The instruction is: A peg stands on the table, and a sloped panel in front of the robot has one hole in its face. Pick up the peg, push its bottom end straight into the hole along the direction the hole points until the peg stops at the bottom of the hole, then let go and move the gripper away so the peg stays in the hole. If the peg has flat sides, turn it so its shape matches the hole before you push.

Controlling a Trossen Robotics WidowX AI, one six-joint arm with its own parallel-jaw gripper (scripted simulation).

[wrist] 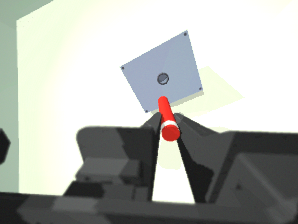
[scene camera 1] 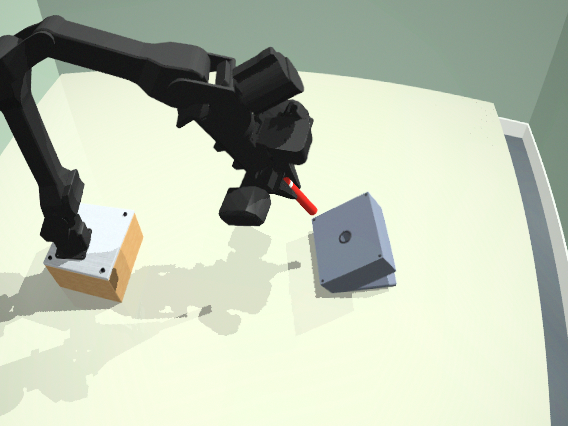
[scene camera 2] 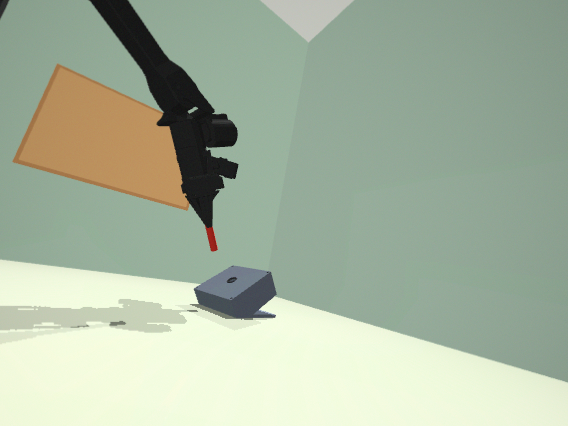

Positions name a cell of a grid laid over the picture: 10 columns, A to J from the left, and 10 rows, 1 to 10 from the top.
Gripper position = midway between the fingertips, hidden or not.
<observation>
gripper: wrist F6; scene camera 1 F5; scene camera 2 D6
</observation>
